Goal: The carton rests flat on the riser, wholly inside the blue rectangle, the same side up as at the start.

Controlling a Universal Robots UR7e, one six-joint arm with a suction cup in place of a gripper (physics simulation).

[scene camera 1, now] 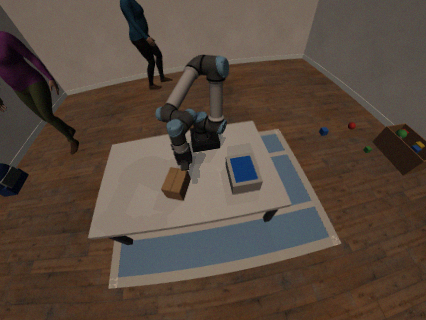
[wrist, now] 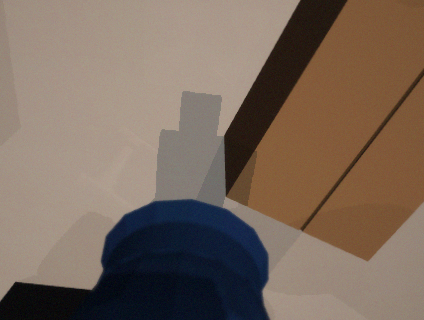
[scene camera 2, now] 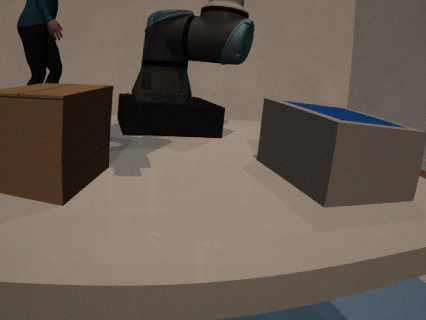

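Seen in the pictures: hand, tool point: (wrist: 184, 271); arm's base, link origin: (scene camera 1: 202, 136) (scene camera 2: 160, 99).
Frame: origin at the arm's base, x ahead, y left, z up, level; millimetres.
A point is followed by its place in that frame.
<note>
The brown carton (scene camera 1: 176, 183) {x 454, y -217, z 57 mm} (scene camera 2: 32, 145) {x 511, y -240, z -3 mm} (wrist: 345, 120) {x 425, y -206, z 58 mm} stands flat on the table, its seamed face up, left of the riser in both scene views. The grey riser (scene camera 1: 245, 188) {x 540, y 231, z -8 mm} (scene camera 2: 375, 162) {x 540, y 228, z -6 mm} stands on the table at the right, with the blue rectangle (scene camera 1: 243, 168) {x 416, y 244, z 48 mm} (scene camera 2: 350, 114) {x 420, y 257, z 48 mm} on its top; no carton is on it. My gripper (scene camera 1: 185, 166) {x 427, y -117, z 204 mm} (wrist: 185, 230), a suction cup, is open and holds nothing. It hangs above the table near the carton's back edge in scene camera 1; in the wrist view the carton is to its right. The gripper does not show in scene camera 2.
The arm's black base (scene camera 1: 205, 140) {x 72, y 20, z 21 mm} (scene camera 2: 170, 117) {x 100, y 9, z -29 mm} stands at the back of the white table (scene camera 1: 125, 200) {x 455, y -642, z -73 mm} (scene camera 2: 200, 240) {x 614, y -53, z -72 mm}. The riser stands near the table's right edge. Two people stand behind, and an open brown box (scene camera 1: 397, 152) sits on the floor at right.
</note>
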